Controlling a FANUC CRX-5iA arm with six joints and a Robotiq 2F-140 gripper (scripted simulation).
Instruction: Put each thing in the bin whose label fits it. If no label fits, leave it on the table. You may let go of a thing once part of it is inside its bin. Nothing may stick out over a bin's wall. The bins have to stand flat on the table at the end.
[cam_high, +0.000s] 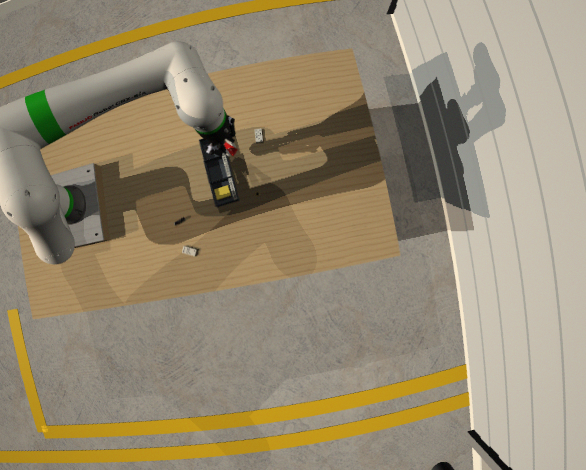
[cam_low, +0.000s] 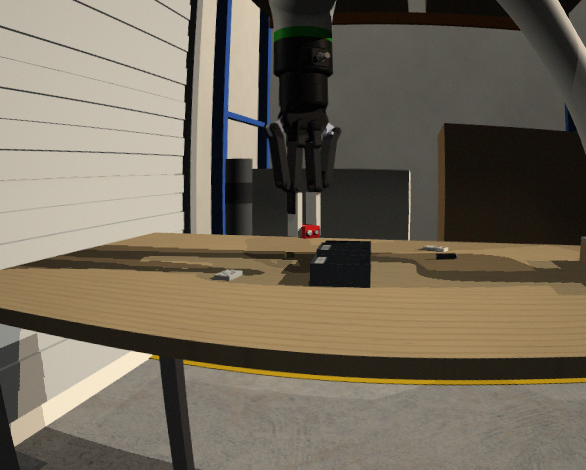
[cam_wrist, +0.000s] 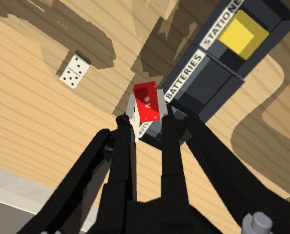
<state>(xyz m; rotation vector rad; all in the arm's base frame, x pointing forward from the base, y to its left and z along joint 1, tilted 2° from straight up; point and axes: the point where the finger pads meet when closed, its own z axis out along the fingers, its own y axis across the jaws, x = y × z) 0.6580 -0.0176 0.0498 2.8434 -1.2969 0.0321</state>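
Now: the black three-part bin 7 cm below my hand, 6 cm behind it and 4 cm to the right of it. The rest, counted from my hand: yellow pad (13 cm to the right, 8 cm below, 7 cm behind); then nut (17 cm to the right, 9 cm below, 4 cm ahead); then red battery (3 cm below, 1 cm to the left, 1 cm behind).
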